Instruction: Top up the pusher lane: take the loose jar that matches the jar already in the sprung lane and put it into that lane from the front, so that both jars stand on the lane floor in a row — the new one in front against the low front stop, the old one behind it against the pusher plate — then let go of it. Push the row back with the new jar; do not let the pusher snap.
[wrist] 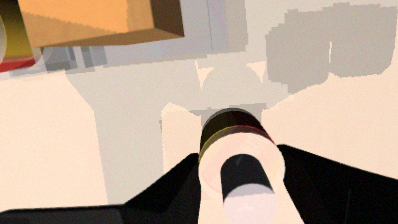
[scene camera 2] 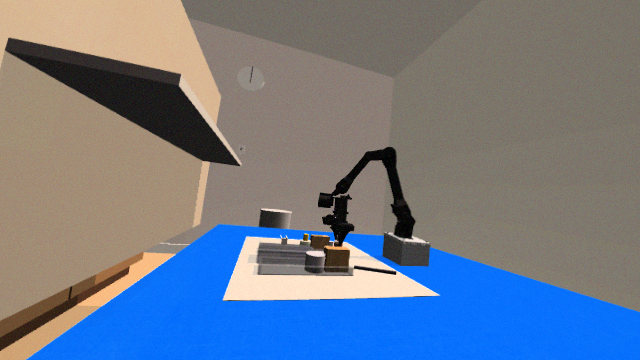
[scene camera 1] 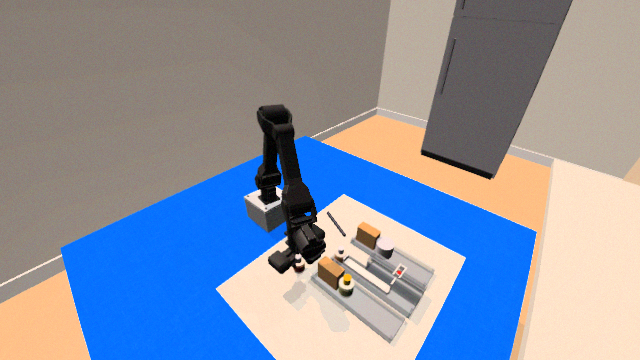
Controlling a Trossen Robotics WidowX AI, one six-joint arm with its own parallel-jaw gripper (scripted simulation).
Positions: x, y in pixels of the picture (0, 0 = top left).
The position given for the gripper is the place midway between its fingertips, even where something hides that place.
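Jar: held by the gripper [scene camera 1: 298, 263].
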